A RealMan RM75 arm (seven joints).
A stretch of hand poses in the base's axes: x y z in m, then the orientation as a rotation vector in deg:
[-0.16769 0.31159 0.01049 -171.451 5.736 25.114]
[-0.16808 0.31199 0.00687 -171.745 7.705 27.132]
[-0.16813 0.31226 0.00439 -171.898 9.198 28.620]
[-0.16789 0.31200 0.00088 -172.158 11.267 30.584]
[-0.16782 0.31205 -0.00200 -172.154 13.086 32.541]
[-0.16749 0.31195 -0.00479 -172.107 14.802 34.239]
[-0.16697 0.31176 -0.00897 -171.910 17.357 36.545]
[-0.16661 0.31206 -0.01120 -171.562 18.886 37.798]
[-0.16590 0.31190 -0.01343 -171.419 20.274 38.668]
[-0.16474 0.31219 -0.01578 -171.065 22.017 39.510]
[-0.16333 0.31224 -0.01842 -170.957 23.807 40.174]
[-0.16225 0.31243 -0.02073 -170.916 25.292 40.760]
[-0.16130 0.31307 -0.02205 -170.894 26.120 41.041]
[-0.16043 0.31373 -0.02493 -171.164 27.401 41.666]
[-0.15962 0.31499 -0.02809 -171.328 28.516 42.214]
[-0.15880 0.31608 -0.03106 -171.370 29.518 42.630]
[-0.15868 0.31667 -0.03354 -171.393 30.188 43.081]
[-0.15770 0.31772 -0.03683 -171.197 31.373 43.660]
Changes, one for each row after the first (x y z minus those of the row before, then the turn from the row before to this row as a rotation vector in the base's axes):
[-0.00039 0.00040 -0.00362 -0.792 1.378 -1.102]
[-0.00005 0.00027 -0.00248 -0.554 1.017 -0.840]
[0.00024 -0.00026 -0.00351 -0.839 1.336 -1.147]
[0.00007 0.00005 -0.00288 -0.578 1.332 -1.030]
[0.00033 -0.00010 -0.00279 -0.517 1.159 -0.979]
[0.00052 -0.00019 -0.00418 -0.673 1.583 -1.483]
[0.00036 0.00030 -0.00223 -0.197 0.874 -0.946]
[0.00071 -0.00016 -0.00223 -0.323 0.614 -0.823]
[0.00116 0.00029 -0.00235 -0.227 0.615 -1.093]
[0.00141 0.00005 -0.00264 -0.466 0.495 -1.055]
[0.00108 0.00019 -0.00231 -0.450 0.434 -0.852]
[0.00095 0.00064 -0.00132 -0.252 0.212 -0.475]
[0.00087 0.00066 -0.00288 -0.702 0.449 -0.622]
[0.00081 0.00126 -0.00316 -0.553 0.394 -0.558]
[0.00082 0.00109 -0.00297 -0.396 0.304 -0.537]
[0.00012 0.00059 -0.00248 -0.284 0.316 -0.348]
[0.00098 0.00105 -0.00329 -0.268 0.414 -0.705]

